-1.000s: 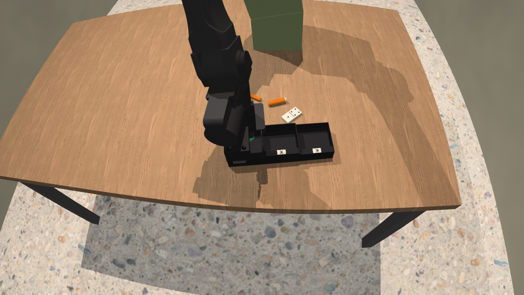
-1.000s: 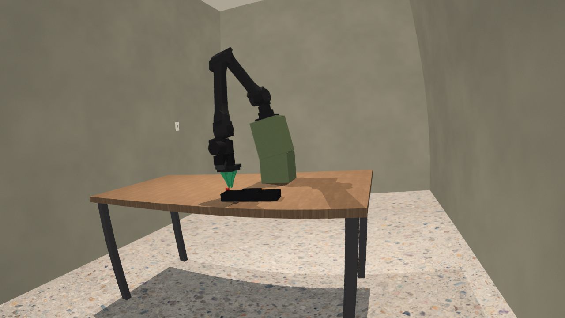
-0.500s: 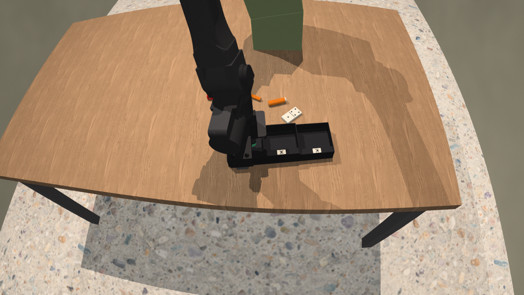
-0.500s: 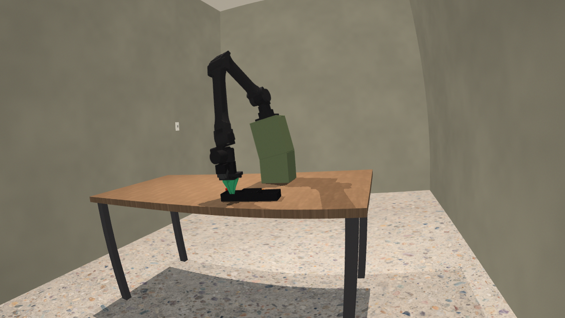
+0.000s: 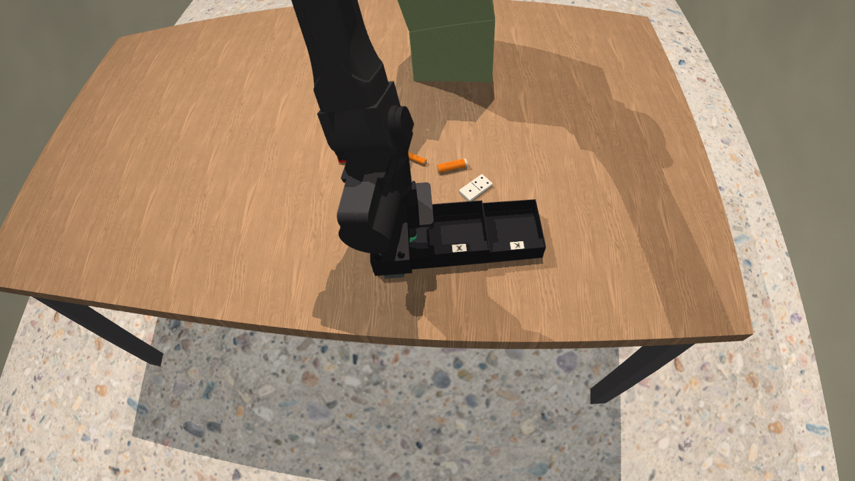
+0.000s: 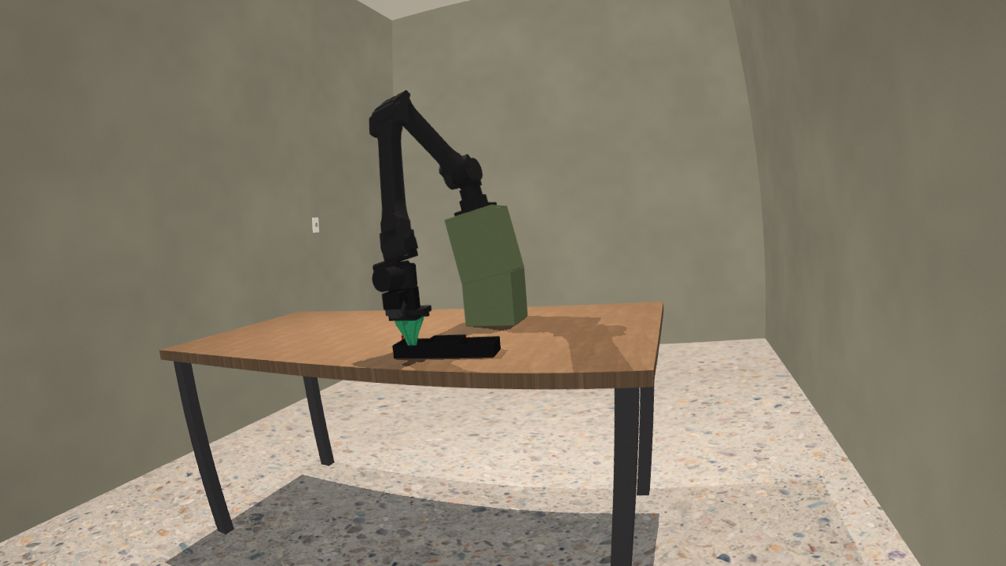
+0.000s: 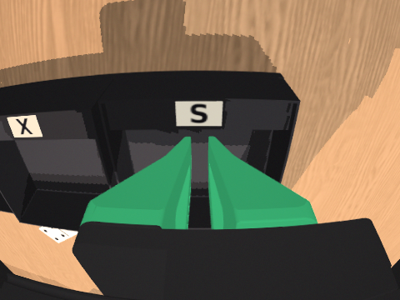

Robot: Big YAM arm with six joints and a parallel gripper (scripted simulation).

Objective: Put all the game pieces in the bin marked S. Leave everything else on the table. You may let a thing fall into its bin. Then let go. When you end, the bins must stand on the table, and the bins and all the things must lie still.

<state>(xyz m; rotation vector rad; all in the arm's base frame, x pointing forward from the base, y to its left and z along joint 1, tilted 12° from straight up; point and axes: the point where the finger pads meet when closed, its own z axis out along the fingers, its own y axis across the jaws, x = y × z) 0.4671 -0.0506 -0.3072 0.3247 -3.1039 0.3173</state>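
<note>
Right now the black bin marked S is 3 cm behind my hand, 8 cm to the left of it and 1 cm below it. Round my hand: white domino: 13 cm behind, 10 cm to the left, 2 cm below; then orange cylinder: 17 cm behind, 1 cm to the right, 2 cm below; then grey-white sharpener: 9 cm behind, 5 cm to the right, 2 cm below.
</note>
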